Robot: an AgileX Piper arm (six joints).
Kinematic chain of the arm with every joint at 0, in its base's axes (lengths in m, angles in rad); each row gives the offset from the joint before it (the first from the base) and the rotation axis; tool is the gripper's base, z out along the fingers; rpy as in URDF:
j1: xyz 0 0 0.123 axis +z
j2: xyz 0 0 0 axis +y
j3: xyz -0.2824 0 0.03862 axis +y
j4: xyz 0.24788 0 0.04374 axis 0.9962 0 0.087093
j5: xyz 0 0 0 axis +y
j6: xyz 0.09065 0 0.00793 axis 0.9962 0 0.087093
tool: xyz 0 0 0 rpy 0 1.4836 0
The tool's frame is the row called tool.
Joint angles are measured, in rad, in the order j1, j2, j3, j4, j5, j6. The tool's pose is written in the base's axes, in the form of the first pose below.
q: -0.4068 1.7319 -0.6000 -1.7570 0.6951 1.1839
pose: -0.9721, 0.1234, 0.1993, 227.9; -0.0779, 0.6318, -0.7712, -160.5; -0.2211, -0.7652, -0.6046, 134.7; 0, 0, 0, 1
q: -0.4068 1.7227 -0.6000 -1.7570 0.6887 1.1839
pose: -0.9697, 0.1286, 0.2075, 228.0; -0.0806, 0.6336, -0.7695, -160.1; -0.2305, -0.7629, -0.6041, 136.9; 0, 0, 0, 1
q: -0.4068 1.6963 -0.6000 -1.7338 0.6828 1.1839
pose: -0.9636, 0.1621, 0.2127, 226.8; -0.0630, 0.6354, -0.7696, -159.4; -0.2599, -0.7550, -0.6021, 143.0; 0, 0, 0, 1
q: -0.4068 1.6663 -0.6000 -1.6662 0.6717 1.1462
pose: -0.9607, 0.1915, 0.2010, 223.5; -0.0301, 0.6479, -0.7612, -157.7; -0.2760, -0.7373, -0.6166, 148.5; 0, 0, 0, 1
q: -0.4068 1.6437 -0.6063 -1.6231 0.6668 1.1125
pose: -0.9576, 0.2079, 0.1994, 222.8; -0.0165, 0.6515, -0.7584, -157.2; -0.2876, -0.7296, -0.6205, 154.2; 0, 0, 0, 1
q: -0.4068 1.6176 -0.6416 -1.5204 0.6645 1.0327
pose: -0.9512, 0.2432, 0.1899, 225.7; 0.0182, 0.6584, -0.7524, -158.2; -0.3080, -0.7123, -0.6307, 165.1; 0, 0, 0, 1
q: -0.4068 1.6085 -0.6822 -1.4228 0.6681 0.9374
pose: -0.9514, 0.2523, 0.1768, 230.2; 0.0389, 0.6678, -0.7434, -159.9; -0.3056, -0.7003, -0.6451, 173.2; 0, 0, 0, 1
